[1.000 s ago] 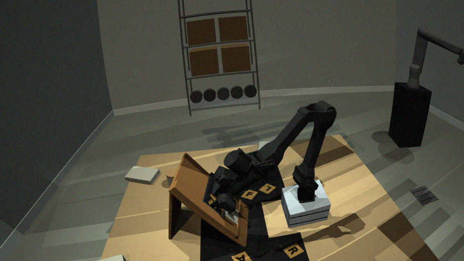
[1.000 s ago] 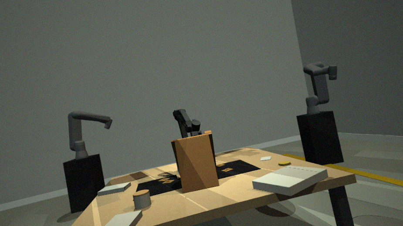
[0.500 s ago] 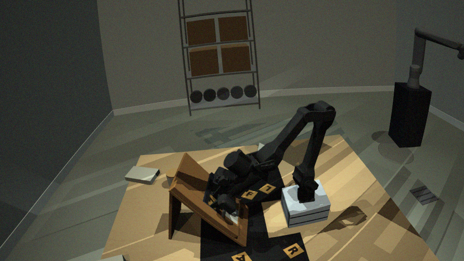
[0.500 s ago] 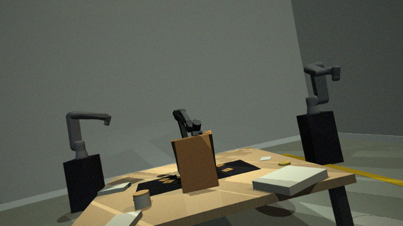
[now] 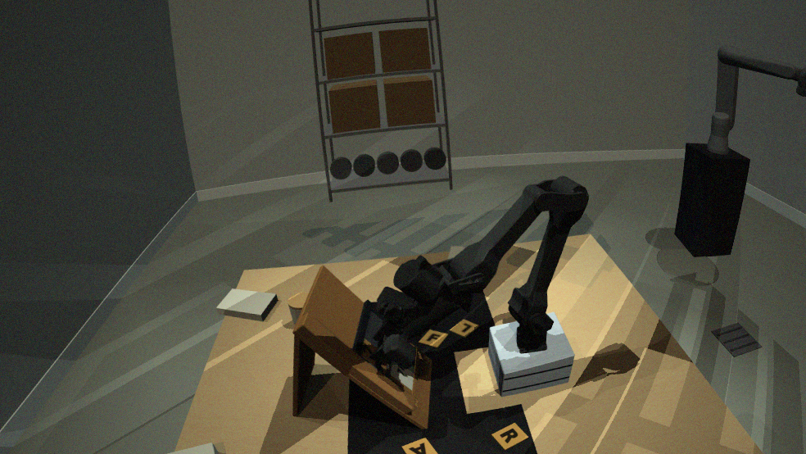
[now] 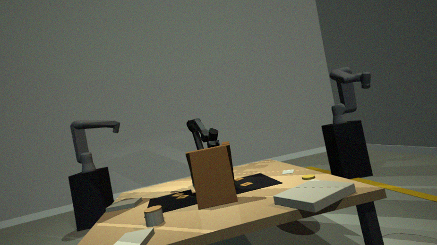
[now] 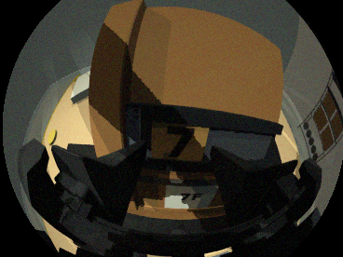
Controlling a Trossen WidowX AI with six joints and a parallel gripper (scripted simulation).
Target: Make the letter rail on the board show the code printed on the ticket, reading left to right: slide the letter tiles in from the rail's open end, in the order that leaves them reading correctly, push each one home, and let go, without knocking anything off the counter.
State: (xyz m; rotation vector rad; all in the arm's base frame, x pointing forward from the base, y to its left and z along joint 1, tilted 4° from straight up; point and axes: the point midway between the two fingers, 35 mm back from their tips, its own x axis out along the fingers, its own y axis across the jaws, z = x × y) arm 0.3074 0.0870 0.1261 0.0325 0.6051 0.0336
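The white ticket is 9 cm below my gripper tip, 5 cm behind it and 3 cm to the right of it. From my gripper tip the other things lie so: card 46 cm to the left, 23 cm behind, 17 cm below; then yellow disc 50 cm to the left, 16 cm below, 2 cm ahead.
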